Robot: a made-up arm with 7 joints.
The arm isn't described. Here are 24 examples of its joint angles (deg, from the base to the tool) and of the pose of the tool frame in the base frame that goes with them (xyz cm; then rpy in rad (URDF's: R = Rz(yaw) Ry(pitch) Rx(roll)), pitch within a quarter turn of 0, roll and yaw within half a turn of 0).
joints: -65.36 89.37 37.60 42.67 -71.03 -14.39 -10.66
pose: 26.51 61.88 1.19 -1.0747 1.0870 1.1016
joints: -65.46 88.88 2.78 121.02 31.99 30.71 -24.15
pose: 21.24 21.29 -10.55 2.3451 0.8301 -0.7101
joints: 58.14 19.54 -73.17 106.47 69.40 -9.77 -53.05
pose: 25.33 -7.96 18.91 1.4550 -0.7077 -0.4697
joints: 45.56 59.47 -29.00 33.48 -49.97 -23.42 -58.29
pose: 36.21 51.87 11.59 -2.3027 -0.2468 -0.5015
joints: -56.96 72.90 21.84 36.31 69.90 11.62 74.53
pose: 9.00 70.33 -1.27 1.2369 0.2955 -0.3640
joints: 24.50 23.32 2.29 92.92 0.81 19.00 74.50
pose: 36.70 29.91 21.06 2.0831 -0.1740 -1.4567
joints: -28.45 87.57 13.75 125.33 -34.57 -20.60 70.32
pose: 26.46 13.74 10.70 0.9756 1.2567 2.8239
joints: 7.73 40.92 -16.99 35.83 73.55 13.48 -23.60
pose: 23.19 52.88 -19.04 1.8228 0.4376 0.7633
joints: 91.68 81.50 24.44 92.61 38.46 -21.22 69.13
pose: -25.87 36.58 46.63 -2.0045 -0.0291 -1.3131
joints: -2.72 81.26 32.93 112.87 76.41 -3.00 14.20
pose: 25.96 30.16 41.26 2.6747 -0.7848 -1.2971
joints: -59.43 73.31 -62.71 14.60 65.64 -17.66 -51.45
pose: -11.69 70.20 -3.03 -2.2245 0.5172 0.8366
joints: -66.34 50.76 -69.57 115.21 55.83 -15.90 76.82
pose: -16.53 1.95 -10.48 -0.5589 -0.6803 -0.4190
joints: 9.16 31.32 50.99 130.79 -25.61 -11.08 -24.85
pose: 5.61 34.53 37.97 -1.5522 -1.0430 -1.4330
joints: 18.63 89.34 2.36 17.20 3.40 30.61 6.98
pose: 6.93 73.85 27.63 2.8502 0.2038 1.1322
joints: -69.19 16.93 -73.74 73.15 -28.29 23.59 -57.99
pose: -28.10 -6.31 -11.38 1.8417 0.6620 -1.2882
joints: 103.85 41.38 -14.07 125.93 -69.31 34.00 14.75
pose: -12.53 12.84 43.46 -0.8128 -1.1263 -1.8473
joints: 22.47 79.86 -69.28 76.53 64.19 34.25 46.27
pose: 26.27 42.26 -12.37 0.8906 0.6168 -1.1065
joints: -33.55 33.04 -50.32 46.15 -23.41 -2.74 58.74
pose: -10.50 22.80 -35.92 0.5099 0.0790 -2.4315
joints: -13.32 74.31 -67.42 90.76 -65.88 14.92 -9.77
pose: 5.11 23.05 -23.51 2.6529 1.2406 -1.8865
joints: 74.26 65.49 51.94 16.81 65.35 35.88 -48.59
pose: 7.69 73.25 12.44 0.4075 0.3573 1.1984
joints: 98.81 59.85 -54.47 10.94 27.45 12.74 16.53
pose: 25.35 65.71 30.42 2.2097 -0.3133 0.3015
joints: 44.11 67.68 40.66 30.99 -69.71 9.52 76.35
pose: 11.25 71.42 24.86 2.1400 0.6976 0.0023
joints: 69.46 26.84 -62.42 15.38 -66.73 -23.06 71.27
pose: 48.53 30.64 0.97 0.0731 1.1070 2.7286
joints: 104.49 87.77 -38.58 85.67 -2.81 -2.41 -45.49
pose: 4.29 36.56 52.39 -1.0369 -1.0419 -1.7279
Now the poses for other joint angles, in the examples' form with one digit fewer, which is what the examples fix.
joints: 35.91 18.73 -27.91 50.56 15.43 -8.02 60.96
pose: 46.4 21.3 0.8 1.916 -0.252 -1.523
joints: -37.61 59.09 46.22 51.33 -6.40 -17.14 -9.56
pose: 16.6 67.1 9.5 3.092 0.031 0.188
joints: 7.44 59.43 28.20 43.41 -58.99 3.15 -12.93
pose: 24.3 64.5 13.5 -2.639 0.144 0.463
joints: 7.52 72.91 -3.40 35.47 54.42 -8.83 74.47
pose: 23.0 66.9 11.2 1.848 -0.143 -0.718
